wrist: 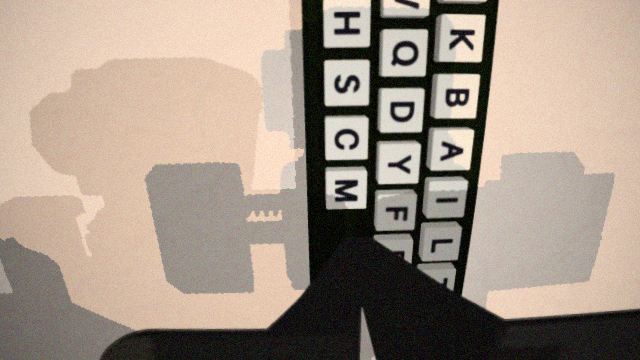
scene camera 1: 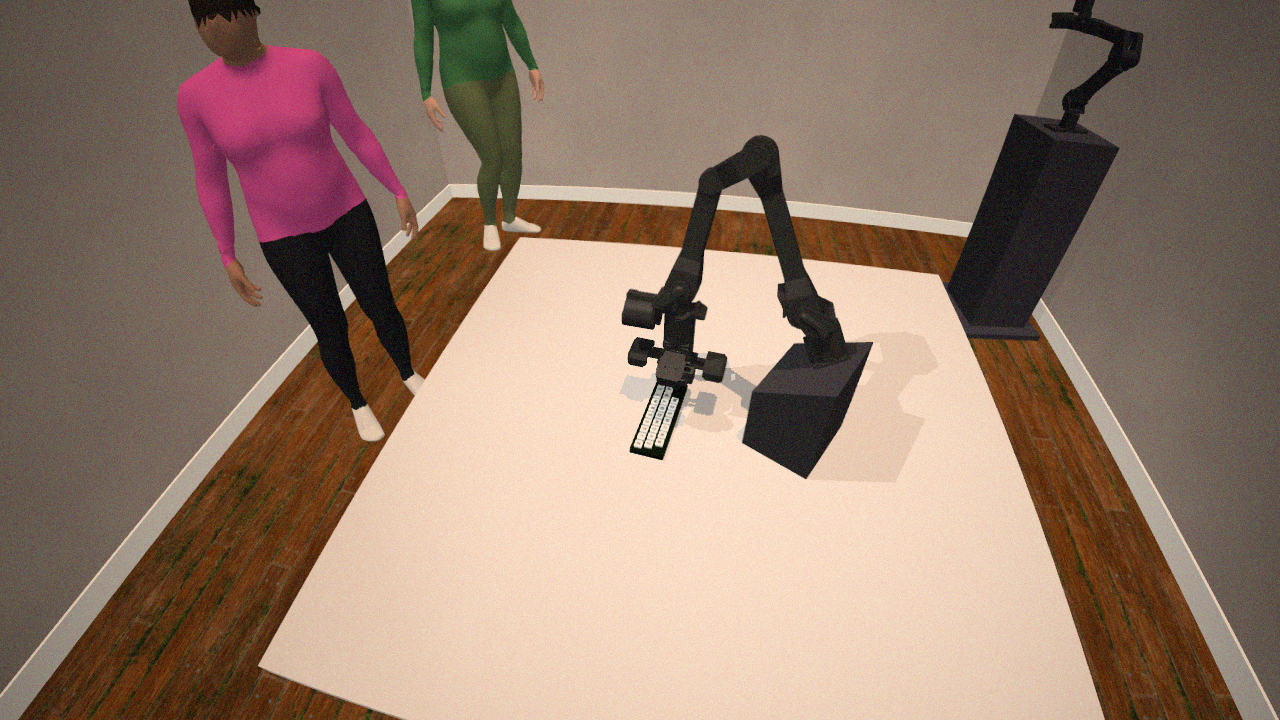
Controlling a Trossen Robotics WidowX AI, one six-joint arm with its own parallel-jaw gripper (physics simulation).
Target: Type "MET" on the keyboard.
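Seen in the pictures: gripper, fingertip midpoint: [wrist: 356, 250] [scene camera 1: 675, 388]; arm's base, origin of the base link: [scene camera 1: 830, 356].
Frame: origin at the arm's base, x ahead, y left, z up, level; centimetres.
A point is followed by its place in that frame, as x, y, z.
The keyboard [scene camera 1: 655, 422] @(31.0, 0.9, -18.0) [wrist: 315, 150] @(26.5, -3.6, -18.5) lies on the white surface, dark with three rows of white letter keys. My gripper [scene camera 1: 672, 383] @(27.1, -6.4, -15.9) [wrist: 356, 250] @(27.1, -6.4, -15.9) is shut and empty, pointing down at the keyboard's far end in the scene view. In the wrist view its tips cover part of the dark frame just below the M key [wrist: 346, 188] @(27.3, -5.1, -18.0), beside a partly covered key [wrist: 395, 246] @(28.5, -8.0, -18.0). A key that looks like T [wrist: 444, 276] @(30.2, -9.9, -18.0) is partly hidden behind the fingers at lower right. No E is readable in the wrist view. Whether the tips touch the keyboard cannot be told.
The arm's dark base block [scene camera 1: 792, 407] @(7.6, 8.9, -3.8) stands right of the keyboard on the white surface [scene camera 1: 626, 573] @(34.7, 31.8, -19.7). A person in pink [scene camera 1: 277, 134] stands at the left, and one in green [scene camera 1: 478, 53] at the back. Another arm stands on a tall dark pedestal [scene camera 1: 1020, 223] at the right.
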